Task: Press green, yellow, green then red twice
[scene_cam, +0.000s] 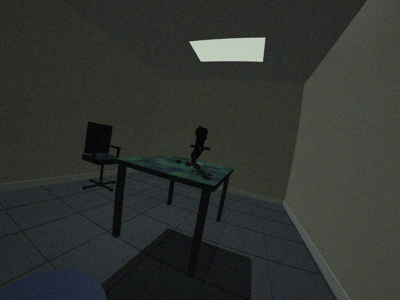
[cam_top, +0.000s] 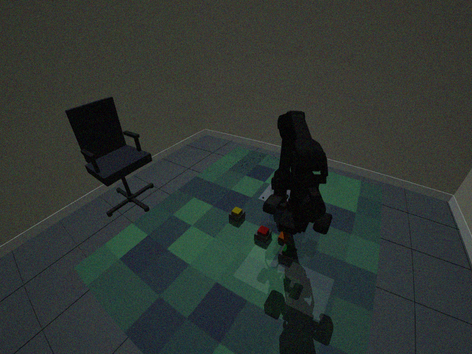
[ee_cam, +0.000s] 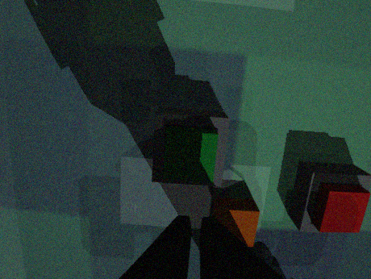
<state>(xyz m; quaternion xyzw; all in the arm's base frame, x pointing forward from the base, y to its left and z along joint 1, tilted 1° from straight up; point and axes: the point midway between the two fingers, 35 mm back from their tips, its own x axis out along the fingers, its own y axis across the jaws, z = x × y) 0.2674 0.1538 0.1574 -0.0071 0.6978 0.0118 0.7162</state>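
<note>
My gripper tip is 7 cm past the yellow button, 25 cm to the left of it and 9 cm above it. From my gripper tip the other things lie so: red button: 3 cm behind, 11 cm to the right, 9 cm below; orange button: 6 cm behind, 4 cm to the right, 11 cm below; green button: 9 cm below.
</note>
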